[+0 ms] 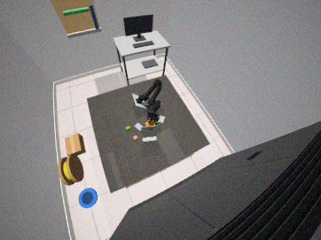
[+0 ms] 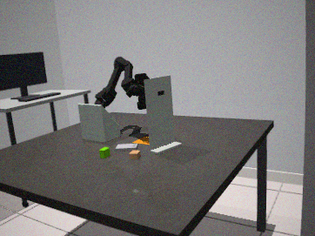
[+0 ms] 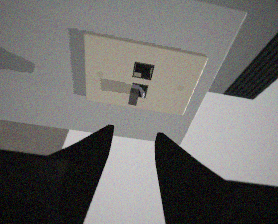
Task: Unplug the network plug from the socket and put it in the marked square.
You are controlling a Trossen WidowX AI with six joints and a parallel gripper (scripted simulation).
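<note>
The grey network plug lies 60 mm ahead of my gripper tip and 20 mm to the right of it. From my gripper tip the other things lie so: upright panel (110 mm below, 80 mm ahead, 20 mm to the right); then orange marked square (270 mm below, 70 mm behind, 60 mm to the left).
</note>
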